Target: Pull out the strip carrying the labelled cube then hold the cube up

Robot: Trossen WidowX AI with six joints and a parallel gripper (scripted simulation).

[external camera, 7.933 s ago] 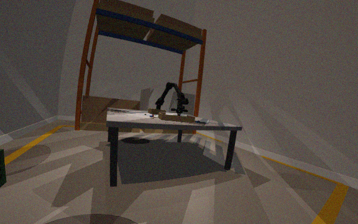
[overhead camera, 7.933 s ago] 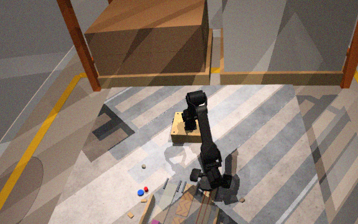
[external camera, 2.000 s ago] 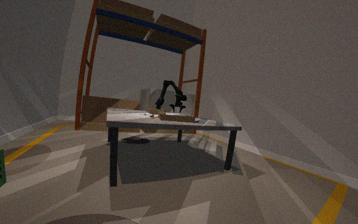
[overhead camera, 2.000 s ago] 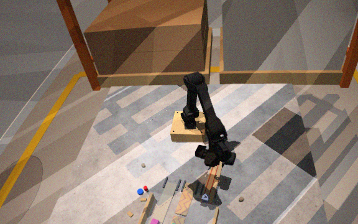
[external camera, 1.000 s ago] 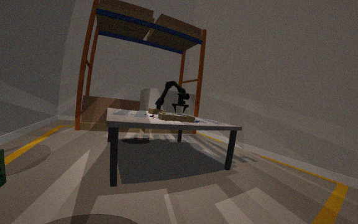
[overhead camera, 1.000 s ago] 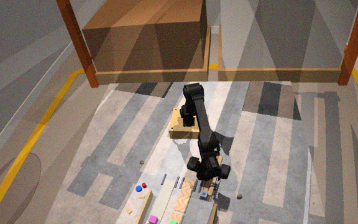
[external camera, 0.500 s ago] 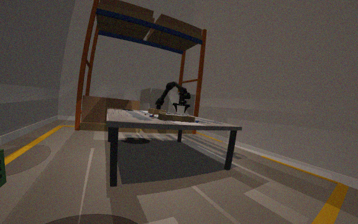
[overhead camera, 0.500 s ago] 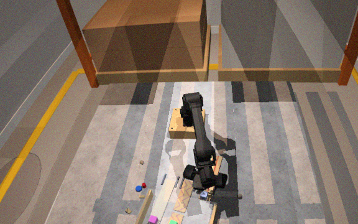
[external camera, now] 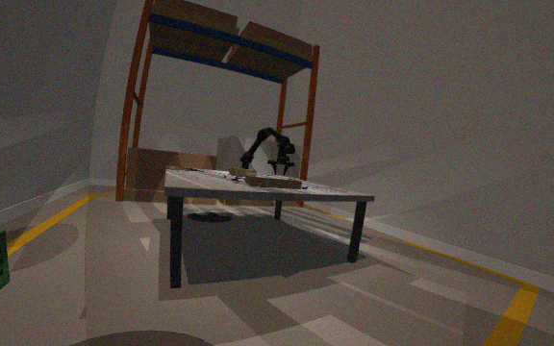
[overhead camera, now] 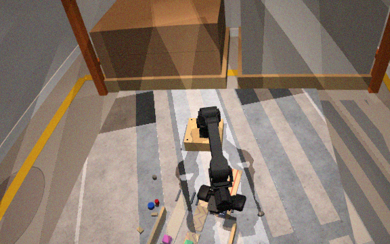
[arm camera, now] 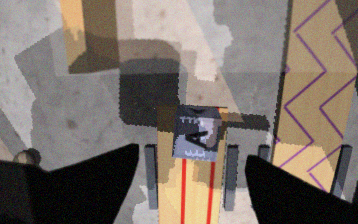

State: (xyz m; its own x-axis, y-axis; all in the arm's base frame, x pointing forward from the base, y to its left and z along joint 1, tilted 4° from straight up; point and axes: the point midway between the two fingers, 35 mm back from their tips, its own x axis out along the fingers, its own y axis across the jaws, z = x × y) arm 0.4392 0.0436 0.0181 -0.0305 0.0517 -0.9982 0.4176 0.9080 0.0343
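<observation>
The labelled cube is 40 mm below my gripper tip. Round my gripper tip: red piece 90 mm behind, 290 mm to the right, 50 mm below.
</observation>
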